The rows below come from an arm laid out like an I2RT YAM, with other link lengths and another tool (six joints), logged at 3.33 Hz.
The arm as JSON. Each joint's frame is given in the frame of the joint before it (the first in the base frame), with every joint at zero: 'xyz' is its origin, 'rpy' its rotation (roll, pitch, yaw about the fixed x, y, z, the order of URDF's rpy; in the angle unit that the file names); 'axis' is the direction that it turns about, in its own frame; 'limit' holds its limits. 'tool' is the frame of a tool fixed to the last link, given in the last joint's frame.
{
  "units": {
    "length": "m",
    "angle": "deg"
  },
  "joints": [
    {
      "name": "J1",
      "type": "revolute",
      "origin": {
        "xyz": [
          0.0,
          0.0,
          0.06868
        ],
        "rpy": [
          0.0,
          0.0,
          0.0
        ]
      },
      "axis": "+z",
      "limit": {
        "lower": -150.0,
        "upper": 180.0
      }
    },
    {
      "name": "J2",
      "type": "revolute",
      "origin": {
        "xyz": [
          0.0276,
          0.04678,
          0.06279
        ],
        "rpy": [
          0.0,
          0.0,
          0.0
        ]
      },
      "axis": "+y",
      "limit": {
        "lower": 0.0,
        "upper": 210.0
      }
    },
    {
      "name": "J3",
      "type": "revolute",
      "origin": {
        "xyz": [
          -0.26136,
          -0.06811,
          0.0
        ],
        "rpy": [
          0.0,
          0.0,
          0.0
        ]
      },
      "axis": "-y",
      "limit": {
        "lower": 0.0,
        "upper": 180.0
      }
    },
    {
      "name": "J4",
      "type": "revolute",
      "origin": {
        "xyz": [
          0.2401,
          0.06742,
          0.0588
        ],
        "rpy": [
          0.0,
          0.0,
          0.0
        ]
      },
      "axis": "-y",
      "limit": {
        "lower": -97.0,
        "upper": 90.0
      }
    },
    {
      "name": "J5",
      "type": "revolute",
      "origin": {
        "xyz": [
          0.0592,
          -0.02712,
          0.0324
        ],
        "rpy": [
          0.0,
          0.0,
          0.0
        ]
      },
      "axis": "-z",
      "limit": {
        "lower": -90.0,
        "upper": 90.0
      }
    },
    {
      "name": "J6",
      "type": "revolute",
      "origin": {
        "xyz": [
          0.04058,
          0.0,
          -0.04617
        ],
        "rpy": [
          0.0,
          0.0,
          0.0
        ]
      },
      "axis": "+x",
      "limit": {
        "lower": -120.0,
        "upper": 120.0
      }
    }
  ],
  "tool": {
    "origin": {
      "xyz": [
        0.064,
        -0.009,
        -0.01
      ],
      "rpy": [
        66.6,
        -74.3,
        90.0
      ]
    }
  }
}
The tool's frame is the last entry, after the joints.
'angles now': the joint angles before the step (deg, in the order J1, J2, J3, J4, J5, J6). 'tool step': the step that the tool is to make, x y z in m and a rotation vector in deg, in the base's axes. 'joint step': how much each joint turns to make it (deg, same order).
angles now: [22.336 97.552 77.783 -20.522 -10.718 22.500]
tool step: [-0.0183 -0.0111 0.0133 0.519 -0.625 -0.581]
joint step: [-0.519 -5.284 -3.030 -1.436 -0.110 0.233]
